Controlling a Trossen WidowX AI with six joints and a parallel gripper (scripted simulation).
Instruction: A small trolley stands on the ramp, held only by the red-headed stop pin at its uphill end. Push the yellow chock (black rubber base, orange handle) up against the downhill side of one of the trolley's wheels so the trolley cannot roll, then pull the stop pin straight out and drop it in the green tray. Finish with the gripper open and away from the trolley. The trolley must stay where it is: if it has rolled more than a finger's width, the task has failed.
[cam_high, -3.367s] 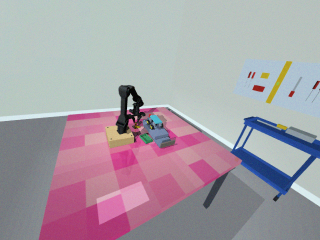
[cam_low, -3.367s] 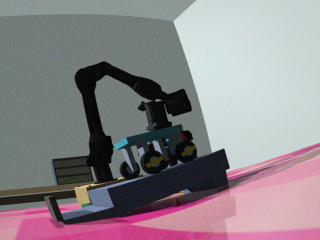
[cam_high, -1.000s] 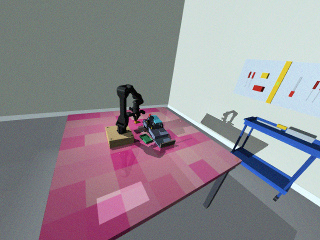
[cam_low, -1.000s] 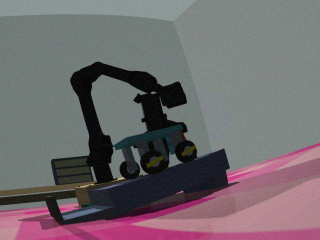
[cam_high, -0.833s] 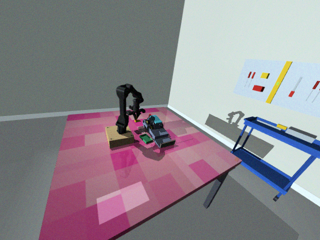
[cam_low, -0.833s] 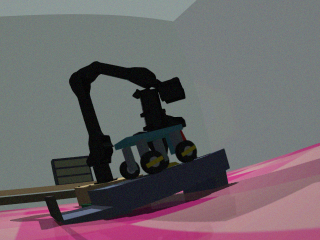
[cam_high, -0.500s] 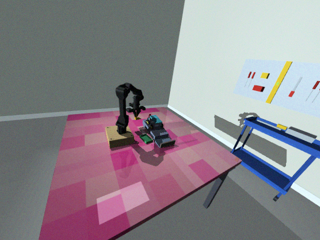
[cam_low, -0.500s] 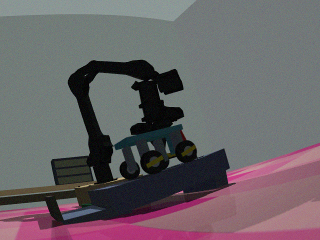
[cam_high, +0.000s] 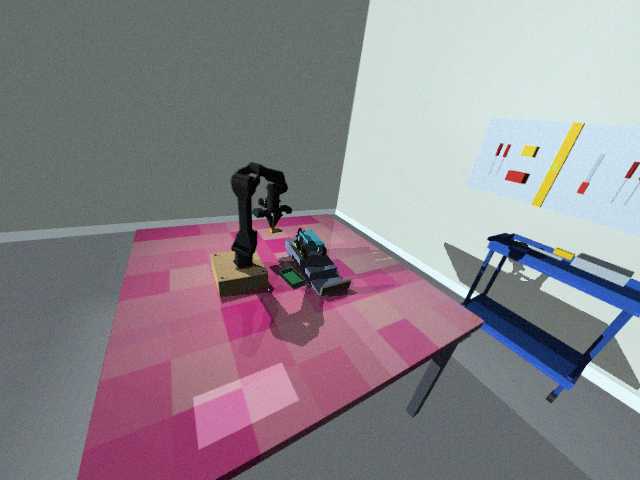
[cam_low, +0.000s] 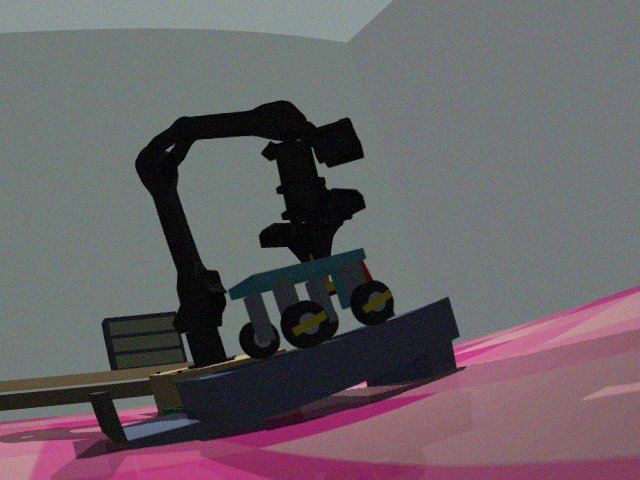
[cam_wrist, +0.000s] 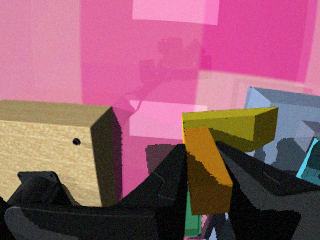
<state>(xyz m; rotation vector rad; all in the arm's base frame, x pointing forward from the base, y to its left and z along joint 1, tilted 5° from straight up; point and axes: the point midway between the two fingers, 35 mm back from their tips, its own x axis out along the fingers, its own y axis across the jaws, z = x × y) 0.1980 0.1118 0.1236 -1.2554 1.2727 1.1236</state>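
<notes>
The yellow chock is 2 cm ahead of my gripper tip and 1 cm below it. From my gripper tip the other things lie so: trolley (13 cm ahead, 15 cm to the right, 6 cm below); red-headed stop pin (13 cm ahead, 5 cm to the right, 4 cm below); ramp (13 cm ahead, 16 cm to the right, 12 cm below).
</notes>
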